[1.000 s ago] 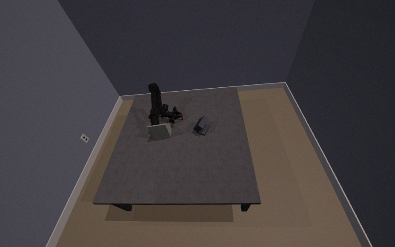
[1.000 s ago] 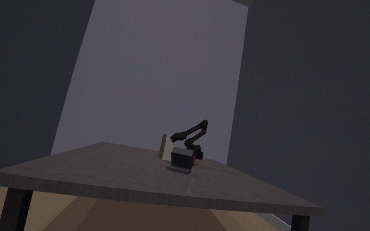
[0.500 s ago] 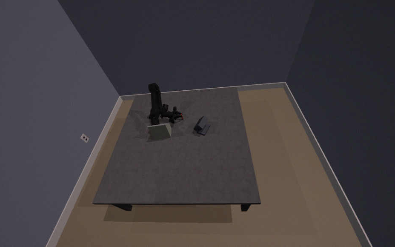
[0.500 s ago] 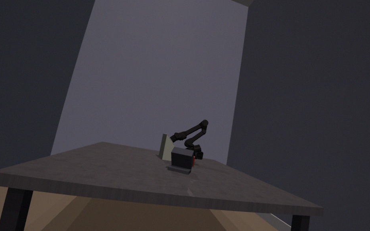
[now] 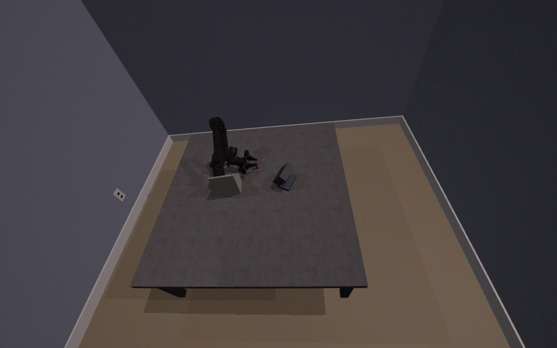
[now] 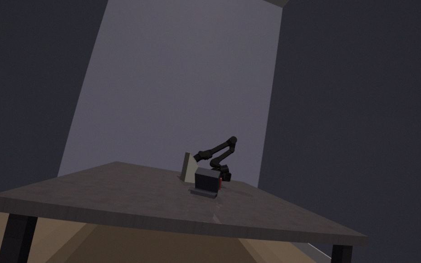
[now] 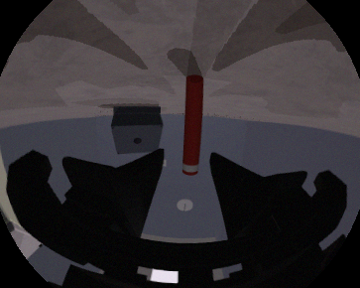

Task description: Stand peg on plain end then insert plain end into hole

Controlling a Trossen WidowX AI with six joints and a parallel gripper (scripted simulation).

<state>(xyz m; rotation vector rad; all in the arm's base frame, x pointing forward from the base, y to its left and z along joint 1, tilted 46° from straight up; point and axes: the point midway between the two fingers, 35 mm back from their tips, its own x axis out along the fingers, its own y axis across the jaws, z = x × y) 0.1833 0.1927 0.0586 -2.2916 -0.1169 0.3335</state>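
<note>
The red peg lies 10 mm behind my gripper tip and 10 mm below it. From my gripper tip the other things lie so: panel (200 mm ahead, 140 mm to the right, 10 mm above).
</note>
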